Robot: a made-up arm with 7 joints.
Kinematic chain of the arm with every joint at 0, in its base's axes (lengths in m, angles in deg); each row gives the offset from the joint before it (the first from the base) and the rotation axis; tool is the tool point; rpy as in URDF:
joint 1: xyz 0 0 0.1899 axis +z
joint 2: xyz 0 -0.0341 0.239 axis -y
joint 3: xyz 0 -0.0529 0.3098 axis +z
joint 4: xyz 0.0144 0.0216 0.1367 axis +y
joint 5: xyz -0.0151 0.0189 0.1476 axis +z
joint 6: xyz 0 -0.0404 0.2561 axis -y
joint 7: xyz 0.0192 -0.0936 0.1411 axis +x
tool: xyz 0 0 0 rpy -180 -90 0
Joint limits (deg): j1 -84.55..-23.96 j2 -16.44..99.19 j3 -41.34..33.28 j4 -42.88..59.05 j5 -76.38..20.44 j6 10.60..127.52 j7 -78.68..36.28
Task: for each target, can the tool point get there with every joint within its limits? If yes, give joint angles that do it. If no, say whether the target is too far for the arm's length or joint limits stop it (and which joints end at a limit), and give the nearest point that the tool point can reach.
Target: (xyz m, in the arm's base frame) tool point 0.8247 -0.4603 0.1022
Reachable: no: joint limits stop it (at a limit: joint 1, joint 2, joint 4, joint 5, joint 6) | nearest point 0.5885 -0.3560 0.9634 | short by 0.899 m
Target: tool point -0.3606 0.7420 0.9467
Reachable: yes | joints -72.08 52.29 -34.30 7.39 -9.98 53.61 -20.50
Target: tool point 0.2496 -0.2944 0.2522
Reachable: no: joint limits stop it (at a limit: joint 2, joint 4, joint 5, joint 6) | nearest point 0.3062 -0.3612 1.0097 | short by 0.763 m
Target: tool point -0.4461 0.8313 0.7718
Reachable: yes | joints -72.89 68.01 -4.73 1.06 5.30 25.16 -16.03
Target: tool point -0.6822 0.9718 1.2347
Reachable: no: too far | nearest point -0.4844 0.6900 1.0010 | short by 0.416 m
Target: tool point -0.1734 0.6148 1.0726
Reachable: yes | joints -68.91 26.57 -14.65 -17.03 -59.73 60.33 3.07
